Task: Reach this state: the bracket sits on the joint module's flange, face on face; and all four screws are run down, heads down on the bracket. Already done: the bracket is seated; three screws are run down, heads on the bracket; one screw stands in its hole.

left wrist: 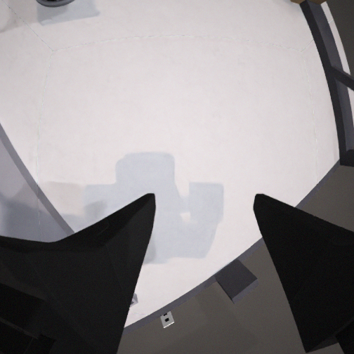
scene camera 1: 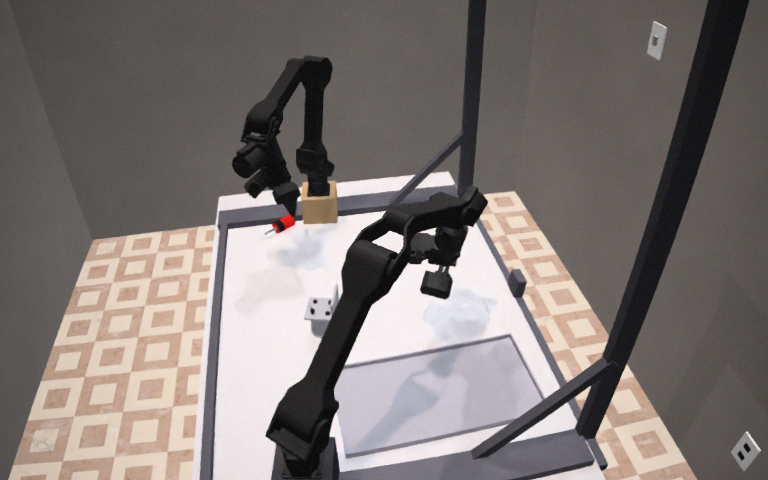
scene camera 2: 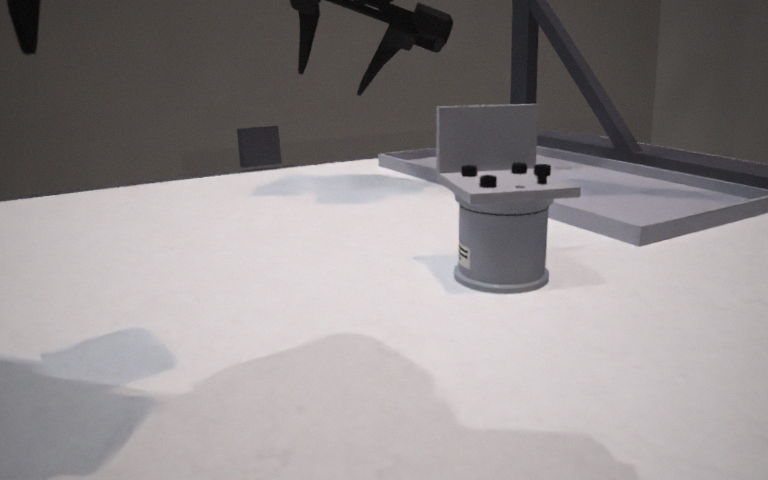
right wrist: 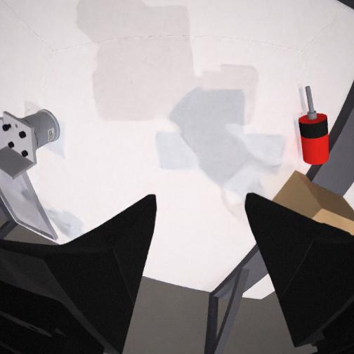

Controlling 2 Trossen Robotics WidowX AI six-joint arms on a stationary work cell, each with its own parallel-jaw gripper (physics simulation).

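Seen in the pictures: left gripper, between the fingertips: (scene camera 1: 437, 273) (scene camera 2: 329, 84); right gripper, between the fingertips: (scene camera 1: 291, 211); left arm's base, origin of its link: (scene camera 1: 303, 461); right arm's base, origin of its link: (scene camera 1: 318, 190).
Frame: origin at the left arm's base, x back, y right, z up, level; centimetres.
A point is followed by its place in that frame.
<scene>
The bracket (scene camera 1: 320, 307) @(x -42.2, y -0.9, z -5.0 cm) (scene camera 2: 485, 138) @(x -42.0, y 2.3, z -2.9 cm) (right wrist: 17, 162) sits flat on the grey joint module (scene camera 2: 502, 243) @(x -43.3, y -3.2, z -8.5 cm) (right wrist: 45, 125). In scene camera 2, three screws (scene camera 2: 468, 170) @(x -43.9, y 0.9, z -4.7 cm) (scene camera 2: 488, 181) @(x -44.1, y -2.7, z -4.7 cm) (scene camera 2: 519, 167) @(x -40.3, y 0.5, z -4.7 cm) have heads down on the bracket; the fourth screw (scene camera 2: 542, 172) @(x -40.6, y -2.9, z -4.4 cm), at the right, stands up with its shank showing. The red screwdriver with a black band (scene camera 1: 284, 224) @(x -80.5, y -14.9, z -9.2 cm) (right wrist: 315, 149) lies on the table by the tan block. My left gripper (scene camera 2: 330, 83) @(x -47.6, y 25.8, z 0.0 cm) (left wrist: 205, 200) is open and empty, high and away from the bracket. My right gripper (right wrist: 201, 200) is open and empty above the table, apart from the screwdriver.
The tan block (scene camera 1: 320, 203) @(x -84.2, y -4.4, z -4.6 cm) (right wrist: 300, 192) is at the right arm's base. A shallow grey tray (scene camera 1: 526, 407) @(x -18.1, y 42.3, z -11.3 cm) (scene camera 2: 600, 225) @(x -29.9, y 5.3, z -11.0 cm) lies beyond the joint module in scene camera 2. A dark block (scene camera 1: 517, 283) @(x -50.9, y 45.8, z -6.7 cm) (scene camera 2: 258, 146) @(x -53.4, y 45.2, z -8.4 cm) (left wrist: 236, 281) is at the table edge. Dark posts and braces rise along one side.
</scene>
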